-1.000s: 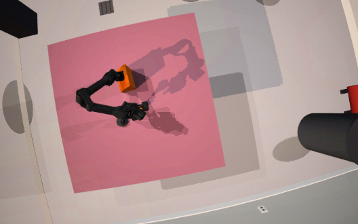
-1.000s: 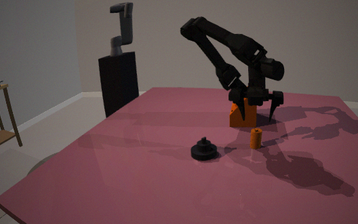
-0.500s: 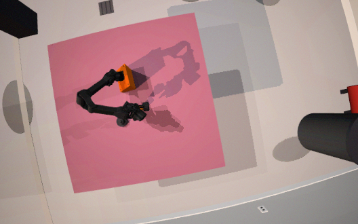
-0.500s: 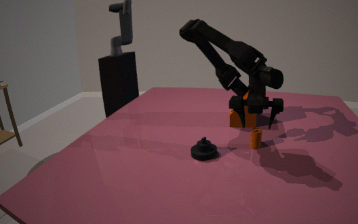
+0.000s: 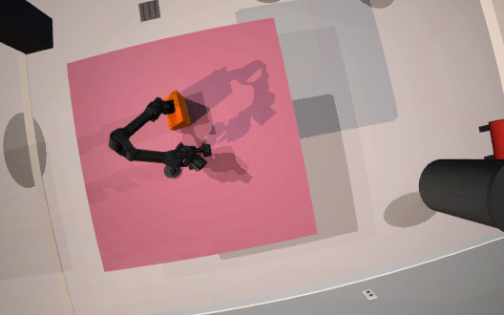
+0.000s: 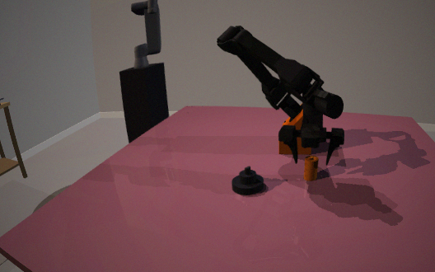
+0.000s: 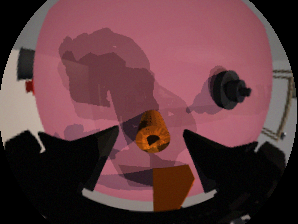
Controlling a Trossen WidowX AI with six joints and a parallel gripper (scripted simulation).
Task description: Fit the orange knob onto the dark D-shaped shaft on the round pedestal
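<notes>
My gripper tip is now 20 mm above the orange knob. The rest, counted from my gripper tip: dark round pedestal 80 mm ahead, 160 mm to the right, 10 mm below.
</notes>
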